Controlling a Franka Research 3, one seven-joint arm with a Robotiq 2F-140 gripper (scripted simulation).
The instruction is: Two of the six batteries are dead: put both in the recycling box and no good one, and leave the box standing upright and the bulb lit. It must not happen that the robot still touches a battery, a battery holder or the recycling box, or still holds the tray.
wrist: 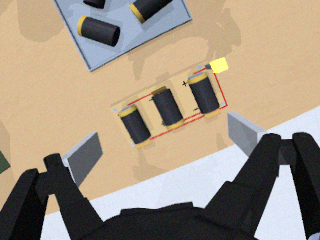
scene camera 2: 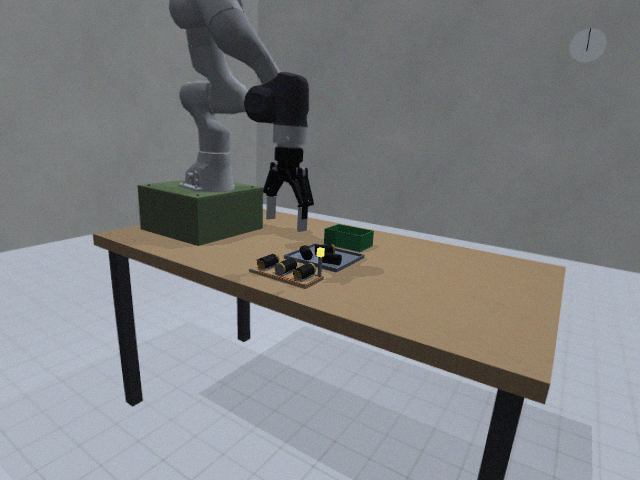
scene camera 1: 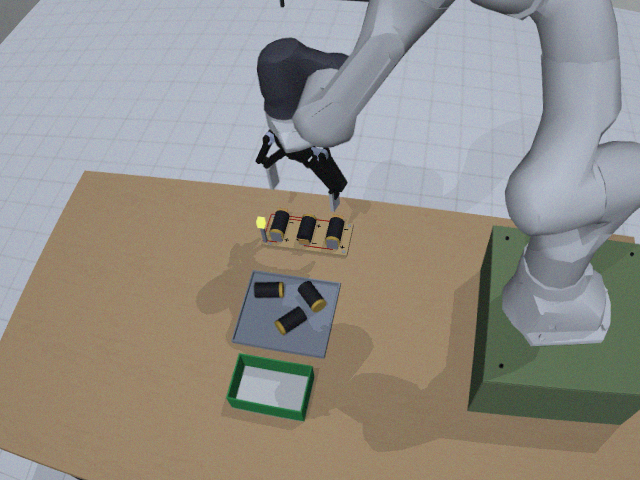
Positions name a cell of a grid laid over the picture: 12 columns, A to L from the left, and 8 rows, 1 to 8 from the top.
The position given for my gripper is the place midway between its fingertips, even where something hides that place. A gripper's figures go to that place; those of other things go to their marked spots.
Labels:
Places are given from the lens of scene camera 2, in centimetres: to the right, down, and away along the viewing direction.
my gripper (scene camera 2: F4): -10, -4, 111
green recycling box (scene camera 2: G4): 9, -1, 141
tray (scene camera 2: G5): 9, 6, 132

